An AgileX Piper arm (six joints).
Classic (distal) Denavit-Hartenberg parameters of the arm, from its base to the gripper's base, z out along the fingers. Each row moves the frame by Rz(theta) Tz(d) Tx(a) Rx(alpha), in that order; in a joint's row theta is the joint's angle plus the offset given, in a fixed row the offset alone. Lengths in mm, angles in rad.
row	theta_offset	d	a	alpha
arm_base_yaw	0	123	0	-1.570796
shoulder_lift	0.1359	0	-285	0
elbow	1.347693	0	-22	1.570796
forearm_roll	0	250.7	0	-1.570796
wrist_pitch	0	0	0	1.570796
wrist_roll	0	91	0	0
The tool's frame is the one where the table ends.
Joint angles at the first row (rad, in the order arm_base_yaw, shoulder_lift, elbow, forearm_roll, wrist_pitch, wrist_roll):
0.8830 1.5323 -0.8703 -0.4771 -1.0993 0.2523
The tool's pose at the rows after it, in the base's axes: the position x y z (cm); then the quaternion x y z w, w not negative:
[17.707, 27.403, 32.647, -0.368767, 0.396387, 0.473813, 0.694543]
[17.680, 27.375, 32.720, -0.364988, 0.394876, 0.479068, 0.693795]
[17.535, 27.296, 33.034, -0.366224, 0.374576, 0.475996, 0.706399]
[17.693, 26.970, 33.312, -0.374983, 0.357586, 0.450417, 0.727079]
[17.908, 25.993, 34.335, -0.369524, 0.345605, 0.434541, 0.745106]
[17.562, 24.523, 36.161, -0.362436, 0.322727, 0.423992, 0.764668]
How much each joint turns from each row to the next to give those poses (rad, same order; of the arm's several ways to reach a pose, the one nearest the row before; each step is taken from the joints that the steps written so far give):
0.0000 0.0000 0.0000 0.0000 0.0043 0.0342
0.0000 0.0000 0.0000 0.0019 -0.0089 0.0090
0.0000 0.0000 -0.0021 0.0000 -0.0341 -0.0312
-0.0112 -0.0068 0.0000 -0.0020 -0.0091 -0.0661
-0.0253 -0.0323 0.0000 0.0000 0.0000 -0.0189
-0.0270 -0.0610 0.0000 -0.0129 0.0000 0.0002

